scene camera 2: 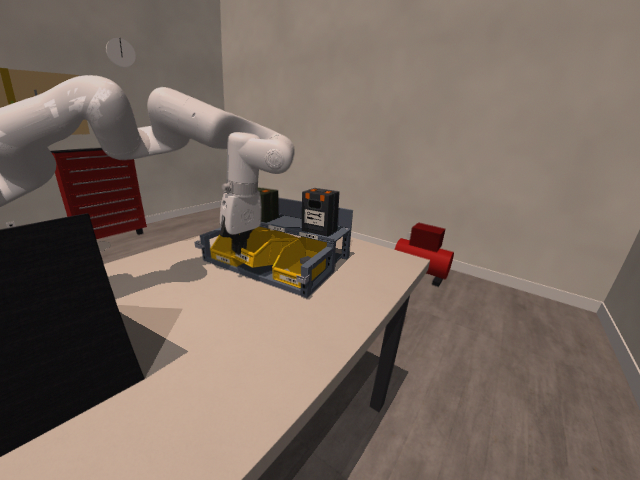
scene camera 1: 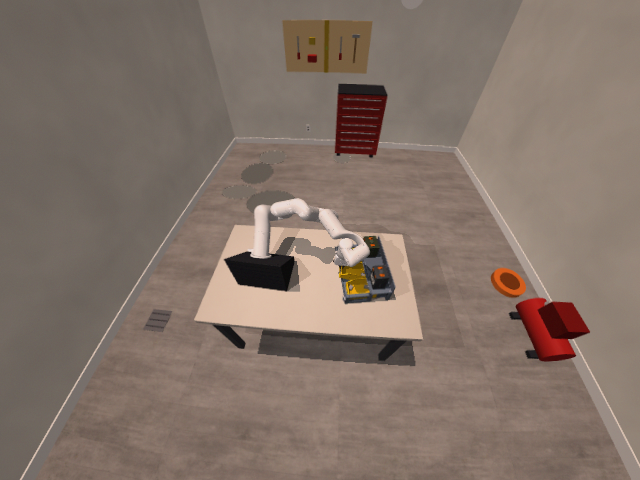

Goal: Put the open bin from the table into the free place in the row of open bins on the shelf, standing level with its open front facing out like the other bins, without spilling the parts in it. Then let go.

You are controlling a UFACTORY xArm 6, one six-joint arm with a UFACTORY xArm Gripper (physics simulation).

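Places are measured from the arm's base along level axes (x ahead, y left, z up), in centimetres.
Pixels of known places: gripper, fingertip midpoint: (scene camera 2: 239,251) (scene camera 1: 341,266); arm's base, origin of the base link: (scene camera 1: 260,256).
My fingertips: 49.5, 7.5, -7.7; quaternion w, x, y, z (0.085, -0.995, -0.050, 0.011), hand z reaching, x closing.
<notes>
For each thing: its top centre in the pictures, then the offset to it from my fingertips, as dx, dy, dz. "pt": a spot on its surface instead. Level surfaces: height alone.
- grey shelf, surface spot: (scene camera 2: 306,283) pt +5.4, -21.1, -2.8
- middle yellow bin, surface spot: (scene camera 2: 263,253) pt +3.3, -6.8, +0.7
- right bin, surface spot: (scene camera 2: 293,268) (scene camera 1: 357,286) pt +12.0, -8.8, -6.1
- left bin, surface spot: (scene camera 2: 222,254) pt -1.5, +7.6, -3.2
- dark battery-like box, middle of its top: (scene camera 2: 321,190) (scene camera 1: 381,271) +21.9, -9.3, +15.4
- dark green box, middle of its top: (scene camera 2: 259,189) (scene camera 1: 371,241) +16.1, +13.0, +12.9
- table, its level: dz -7.0
The grey shelf (scene camera 1: 374,264) (scene camera 2: 306,283) stands on the table with yellow open bins in its lower front row. My gripper (scene camera 2: 239,246) points down at the row and is shut on the middle yellow bin (scene camera 1: 352,272) (scene camera 2: 263,253), at its side wall nearer the left bin. This held bin sits between the other two, with its front a little higher than theirs and slightly askew. The right bin (scene camera 1: 356,287) (scene camera 2: 293,268) and the left bin (scene camera 2: 222,254) sit low in the row, fronts outward. The fingertips are partly hidden, and the parts in the held bin cannot be made out.
A dark battery-like box (scene camera 1: 379,276) (scene camera 2: 320,211) and a dark green box (scene camera 1: 371,245) (scene camera 2: 269,206) stand on the rear, higher level of the shelf. A black block (scene camera 1: 261,271) (scene camera 2: 56,320) stands by the arm's base on the table (scene camera 1: 310,315) (scene camera 2: 232,351).
</notes>
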